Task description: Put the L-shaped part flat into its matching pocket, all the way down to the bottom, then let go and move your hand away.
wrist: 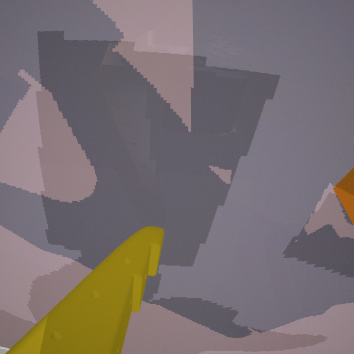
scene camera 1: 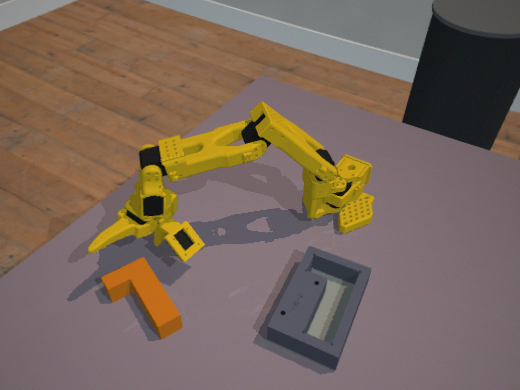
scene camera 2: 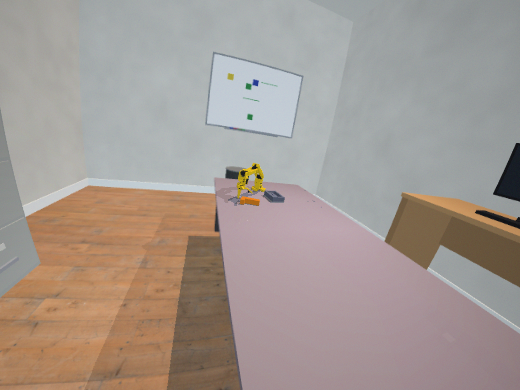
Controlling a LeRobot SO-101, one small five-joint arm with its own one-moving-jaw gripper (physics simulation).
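Where they show: end effector, tool point: (wrist: 160, 245) (scene camera 1: 156, 244) (scene camera 2: 238, 197); arm's base, origin of the base link: (scene camera 1: 332, 216) (scene camera 2: 258, 190).
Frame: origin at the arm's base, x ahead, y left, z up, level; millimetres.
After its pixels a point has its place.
Note:
The orange L-shaped part (scene camera 1: 156, 301) @(y -112, x 286, z 30 mm) (scene camera 2: 250, 201) @(y -134, x 291, z 17 mm) lies flat on the table, left of the grey pocket block (scene camera 1: 296, 301) @(y 40, x 192, z 36 mm) (scene camera 2: 276, 200) @(y 57, x 237, z 14 mm). A corner of the part (wrist: 346, 192) @(y -173, x 243, z 4 mm) shows at the right edge of the wrist view. The block's L-shaped pocket (scene camera 1: 325, 311) @(y 71, x 165, z 5 mm) is empty, with a pale floor. My gripper (scene camera 1: 124, 246) (scene camera 2: 239, 195) is fully open and empty, above the table on the robot-base side of the part, apart from it. One notched yellow jaw (wrist: 112, 285) @(y -184, x 194, z 22 mm) shows in the wrist view; the moving jaw is out of that picture.
The yellow arm base (scene camera 1: 325, 197) @(y -11, x 14, z 47 mm) stands behind the block. The table edge (scene camera 1: 65, 234) @(y -324, x 258, z 0 mm) runs close on the gripper's left side. A dark bin (scene camera 1: 457, 80) stands beyond the table. Shadows of the arm fall across the table under the gripper.

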